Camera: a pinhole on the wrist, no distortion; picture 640 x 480 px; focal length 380.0 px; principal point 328.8 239.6 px. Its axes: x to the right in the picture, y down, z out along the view. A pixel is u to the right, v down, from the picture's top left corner.
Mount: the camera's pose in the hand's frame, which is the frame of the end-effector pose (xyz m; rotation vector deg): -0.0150 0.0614 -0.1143 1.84 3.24 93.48
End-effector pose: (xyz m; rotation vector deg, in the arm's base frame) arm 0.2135 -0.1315 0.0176 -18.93 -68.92 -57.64
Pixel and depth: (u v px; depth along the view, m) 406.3 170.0 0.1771
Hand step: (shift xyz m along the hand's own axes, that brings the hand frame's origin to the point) 0.0249 0.1024 0.0602
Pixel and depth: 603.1 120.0 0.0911
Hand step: 0.0146 0.1303 -0.0259
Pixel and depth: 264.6 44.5 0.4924
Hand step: 0.2694 0.0022 0.3642
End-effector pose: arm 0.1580 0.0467 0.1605 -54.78 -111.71 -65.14
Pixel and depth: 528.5 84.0 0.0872
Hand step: 0.0226 0.1108 -0.0299
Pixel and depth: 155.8 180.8 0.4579
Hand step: 0.0938 -0.1345 0.3417
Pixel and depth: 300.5 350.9 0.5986
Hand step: -0.1538 0.0165 0.4938
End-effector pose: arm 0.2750 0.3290 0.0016 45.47 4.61 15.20
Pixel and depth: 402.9 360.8 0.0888
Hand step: -0.0394 0.0785 -0.0243
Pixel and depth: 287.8 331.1 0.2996
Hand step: -0.0683 0.0299 0.1893
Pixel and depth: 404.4 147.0 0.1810
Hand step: 0.0368 0.1031 0.0634
